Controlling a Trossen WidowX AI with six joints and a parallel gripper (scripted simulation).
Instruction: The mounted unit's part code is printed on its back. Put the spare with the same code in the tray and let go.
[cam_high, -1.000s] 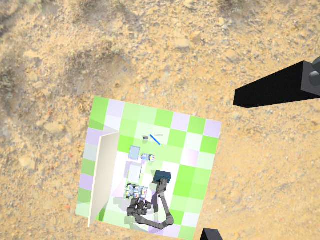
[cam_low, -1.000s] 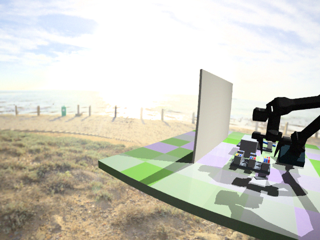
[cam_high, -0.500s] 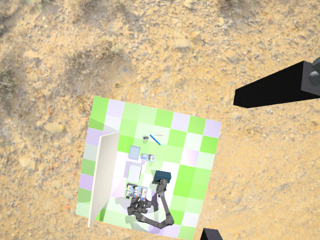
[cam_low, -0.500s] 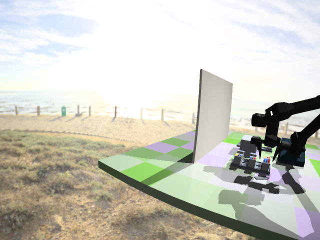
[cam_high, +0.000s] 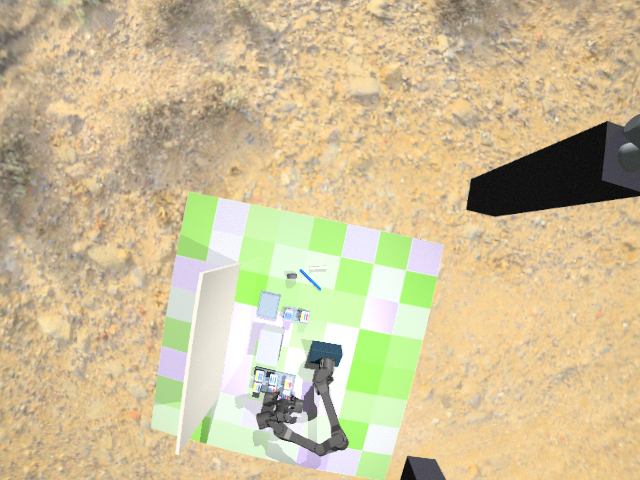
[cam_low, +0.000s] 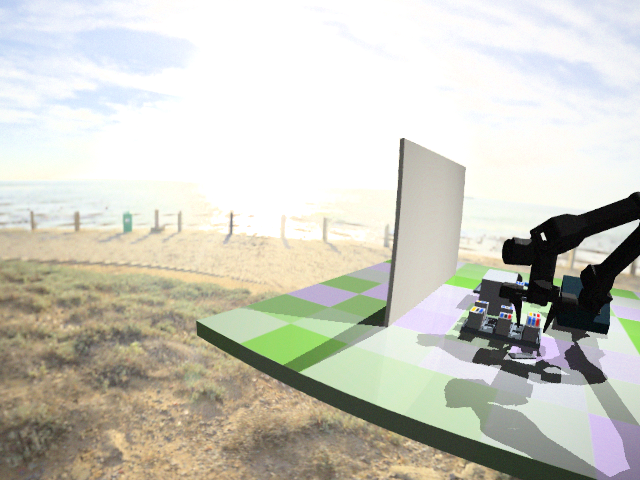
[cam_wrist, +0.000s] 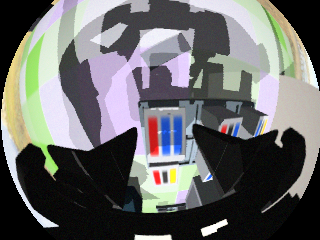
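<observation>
My gripper tip is now 1 cm below the spare. The rest, counted from my gripper tip: mounted unit 23 cm to the right, 12 cm ahead, 2 cm above; then tray 42 cm to the right, 17 cm ahead, 3 cm below; then tall wall panel 35 cm ahead, 24 cm to the right, 19 cm above.
</observation>
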